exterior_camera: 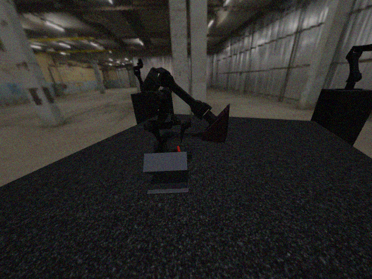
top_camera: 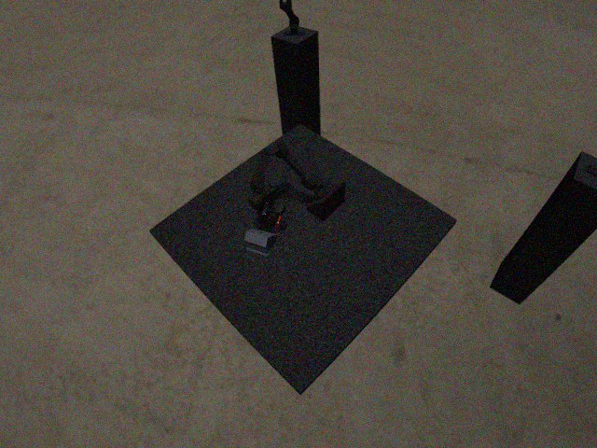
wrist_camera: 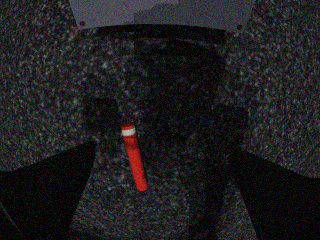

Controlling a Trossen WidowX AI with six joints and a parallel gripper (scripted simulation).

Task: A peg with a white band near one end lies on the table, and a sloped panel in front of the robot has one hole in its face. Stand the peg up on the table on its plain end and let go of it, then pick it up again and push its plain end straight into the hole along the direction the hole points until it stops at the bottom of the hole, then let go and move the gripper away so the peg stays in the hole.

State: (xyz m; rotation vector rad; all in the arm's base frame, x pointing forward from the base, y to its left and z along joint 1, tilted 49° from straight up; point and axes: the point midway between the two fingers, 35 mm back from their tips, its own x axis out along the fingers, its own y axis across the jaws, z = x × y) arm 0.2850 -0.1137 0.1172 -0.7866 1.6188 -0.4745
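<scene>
Now: the red peg 7 cm below my gripper tip, 4 cm behind it and 2 cm to the left of it. The rest, counted from my gripper tip: sloped panel (14 cm ahead, 4 cm to the left, 1 cm below); then grey base (15 cm ahead, 7 cm below, 5 cm to the left).
</scene>
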